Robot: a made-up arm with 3 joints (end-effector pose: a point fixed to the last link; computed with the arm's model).
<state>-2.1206 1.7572 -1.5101</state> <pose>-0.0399 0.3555 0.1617 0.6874 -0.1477 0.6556 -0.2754</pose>
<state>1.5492 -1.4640 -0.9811</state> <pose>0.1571 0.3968 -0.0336 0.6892 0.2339 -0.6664 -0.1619</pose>
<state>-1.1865 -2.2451 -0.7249</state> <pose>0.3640 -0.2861 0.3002 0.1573 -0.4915 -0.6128 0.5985</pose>
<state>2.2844 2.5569 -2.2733</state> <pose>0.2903 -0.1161 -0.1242 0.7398 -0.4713 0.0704 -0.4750</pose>
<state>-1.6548 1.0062 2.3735</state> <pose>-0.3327 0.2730 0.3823 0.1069 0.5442 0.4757 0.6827</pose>
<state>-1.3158 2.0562 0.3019</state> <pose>0.0777 0.2479 0.5327 0.3253 -0.4141 0.6224 -0.5791</pose>
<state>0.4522 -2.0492 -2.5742</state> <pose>0.3679 0.0168 -0.2126 0.3256 -0.7669 -0.3449 0.4324</pose>
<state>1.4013 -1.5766 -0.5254</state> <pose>0.1949 0.3397 -0.1179 0.6392 0.2982 -0.6415 -0.3016</pose>
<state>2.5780 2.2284 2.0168</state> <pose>0.2051 -0.0006 -0.2916 0.7947 0.0147 0.4914 0.3560</pose>
